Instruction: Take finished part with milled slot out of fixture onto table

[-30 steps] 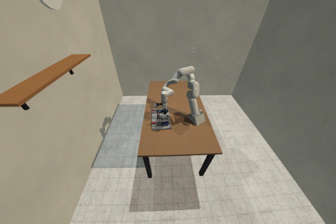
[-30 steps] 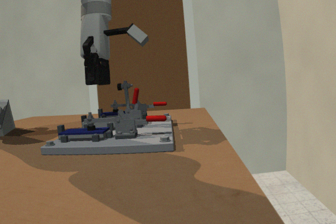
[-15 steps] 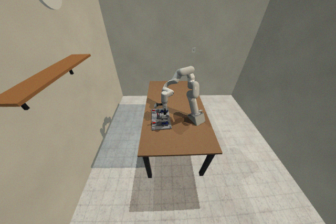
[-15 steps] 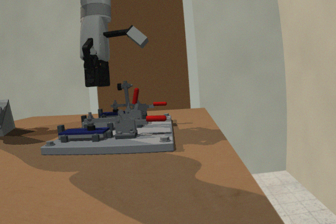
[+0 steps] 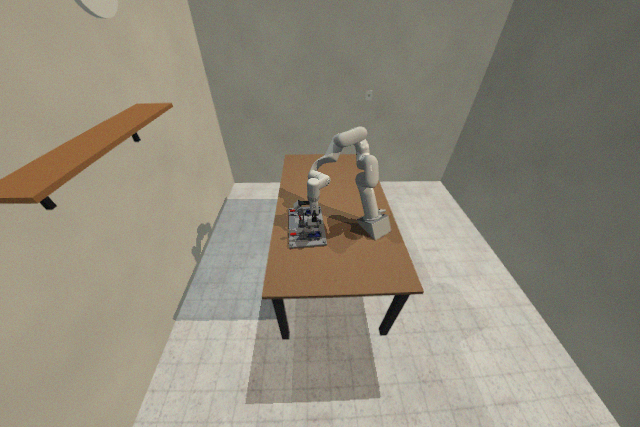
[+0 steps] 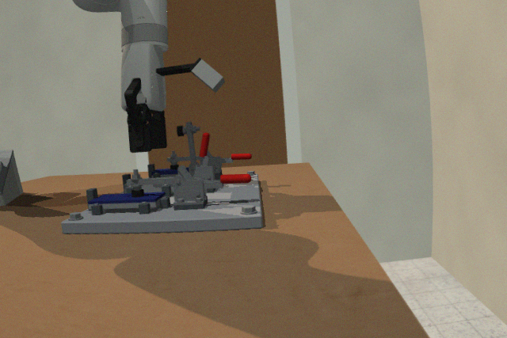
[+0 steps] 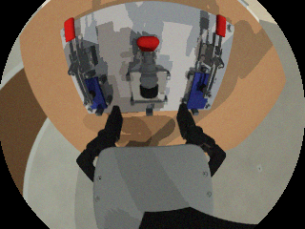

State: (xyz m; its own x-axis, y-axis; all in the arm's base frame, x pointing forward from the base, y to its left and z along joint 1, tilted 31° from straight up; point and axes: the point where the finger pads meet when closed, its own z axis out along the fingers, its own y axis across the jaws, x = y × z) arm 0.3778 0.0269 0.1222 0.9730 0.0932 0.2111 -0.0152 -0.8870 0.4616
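My gripper is now 6 cm above the grey finished part and 1 cm past it. Also, from my hand: blue blank: 11 cm to the right, 7 cm below, 1 cm behind; then grey fixture plate: 9 cm below, 5 cm ahead.
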